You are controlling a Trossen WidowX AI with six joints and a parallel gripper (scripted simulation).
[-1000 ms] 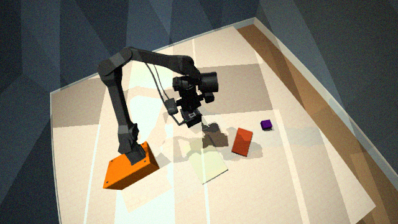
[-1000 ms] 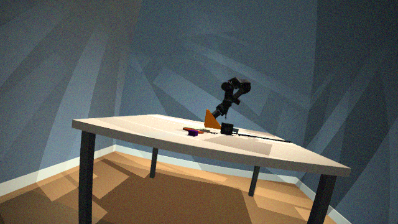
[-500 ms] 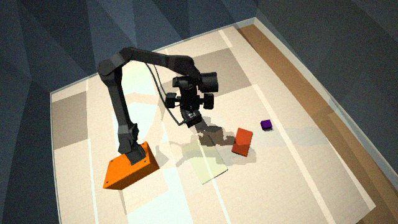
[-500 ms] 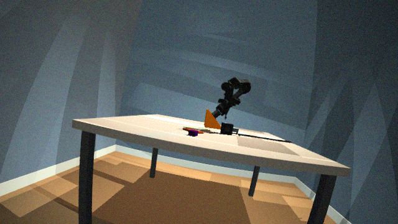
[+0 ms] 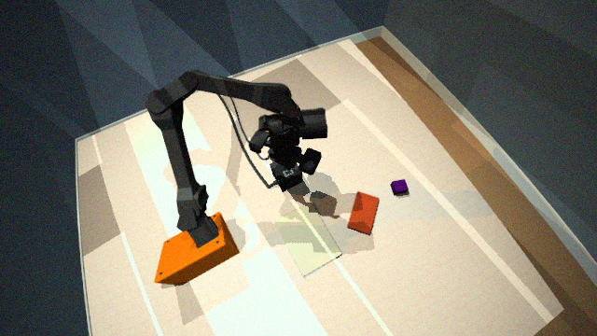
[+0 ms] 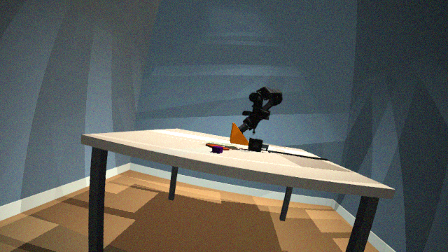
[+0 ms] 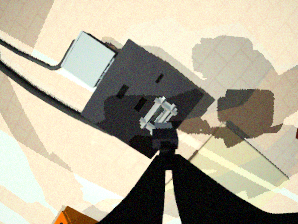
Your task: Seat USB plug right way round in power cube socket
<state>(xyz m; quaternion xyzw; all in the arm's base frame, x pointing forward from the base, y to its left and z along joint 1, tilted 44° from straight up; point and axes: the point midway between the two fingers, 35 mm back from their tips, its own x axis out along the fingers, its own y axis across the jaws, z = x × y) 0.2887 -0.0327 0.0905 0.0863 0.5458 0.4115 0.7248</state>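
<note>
Right now my gripper tip is 20 mm above the dark USB plug. Also, from my gripper tip: small purple cube (280 mm ahead, 220 mm to the right, 120 mm below); pale sheet (180 mm to the right, 130 mm below, 60 mm behind); red-orange flat block (220 mm to the right, 130 mm below, 130 mm ahead).
</note>
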